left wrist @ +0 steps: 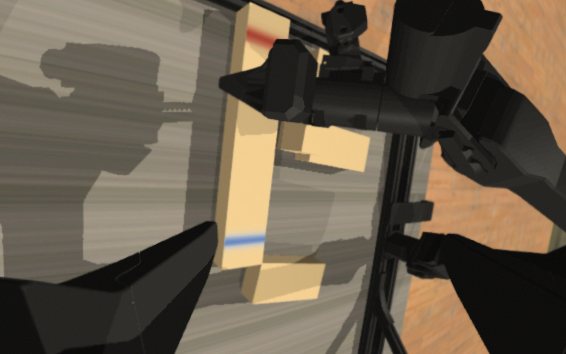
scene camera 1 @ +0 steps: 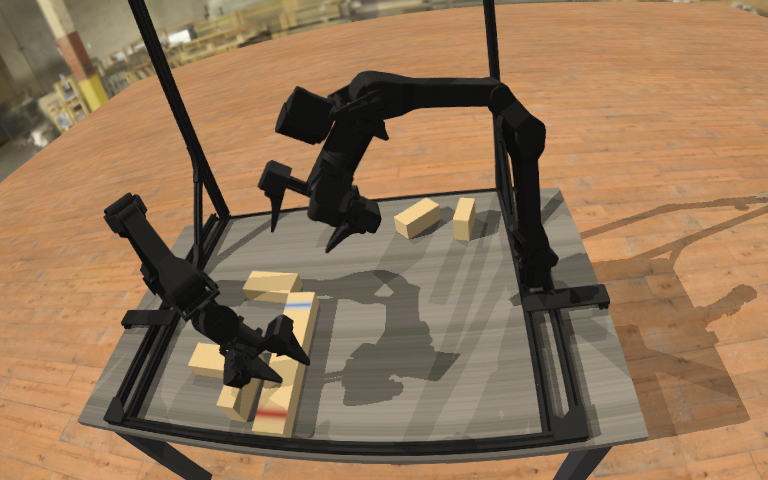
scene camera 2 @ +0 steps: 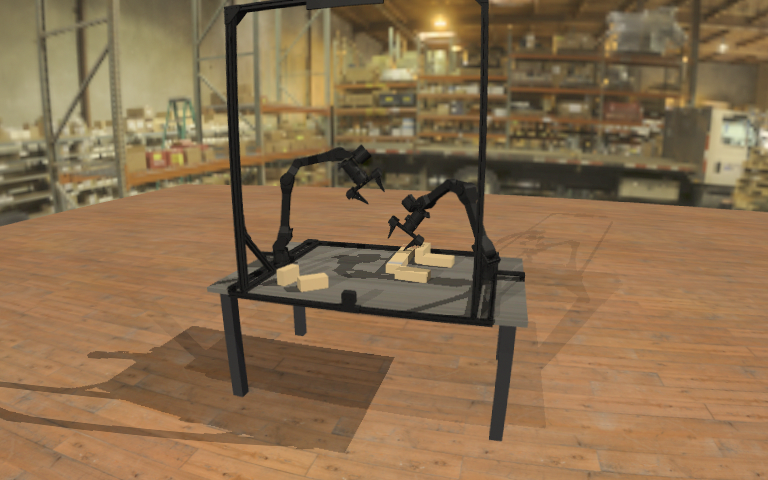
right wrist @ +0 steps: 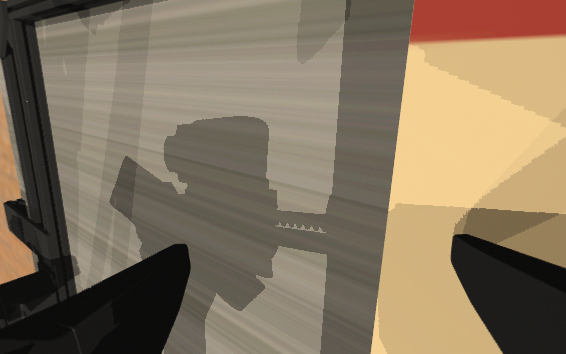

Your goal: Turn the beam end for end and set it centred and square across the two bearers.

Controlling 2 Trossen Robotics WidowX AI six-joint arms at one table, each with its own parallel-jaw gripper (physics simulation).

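Places are measured from the left arm's base along level axes (x ahead, y left, z up), in centimetres.
Pixels of known places: left gripper, fingertip midpoint: [left wrist: 329, 238] [scene camera 1: 299, 241] [scene camera 2: 376, 198]; right gripper, fingertip midpoint: [left wrist: 240, 90] [scene camera 1: 295, 372] [scene camera 2: 395, 244] [right wrist: 317, 251]; left arm's base at its link origin: [scene camera 1: 534, 276] [scene camera 2: 281, 260] [right wrist: 51, 287]; right arm's base at its link origin: [left wrist: 392, 243] [scene camera 2: 487, 278].
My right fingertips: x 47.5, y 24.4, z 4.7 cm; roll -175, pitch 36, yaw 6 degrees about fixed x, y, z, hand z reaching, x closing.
Ahead of a thing's pixels: the offset from my right fingertips to its top centre. Level surfaces: height alone.
The long pale beam {dx +4.4, dy -5.8, dz -2.8 cm} [scene camera 1: 300, 322] [scene camera 2: 399, 260] [left wrist: 250, 185] [right wrist: 465, 100] has a blue stripe near one end and a red stripe near the other; the red end is nearer the front in scene camera 1. One pale block {dx +13.7, dy -27.2, dz -2.8 cm} [scene camera 1: 272, 283] [scene camera 2: 412, 275] [left wrist: 290, 282] lies by its blue end. Two more blocks {dx +21.0, dy -4.8, dz -2.8 cm} [scene camera 1: 202, 356] [left wrist: 340, 147] lie beside its red half. I cannot tell which blocks are the bearers. My right gripper [scene camera 1: 294, 372] [scene camera 2: 399, 241] [right wrist: 317, 251] is open and empty above the beam, fingertips on either side of one long edge. My left gripper [scene camera 1: 300, 240] [scene camera 2: 375, 196] is open, high over the table.
Two loose pale blocks {dx -21.3, dy -48.2, dz -1.9 cm} [scene camera 1: 417, 217] {dx -33.3, dy -45.2, dz -0.3 cm} [scene camera 1: 464, 217] [scene camera 2: 312, 281] [scene camera 2: 287, 274] stand apart from the beam, at the back right in scene camera 1. A black frame [scene camera 1: 339, 445] edges the grey table {dz -6.6 cm} [scene camera 1: 481, 350], with upright posts at the back.
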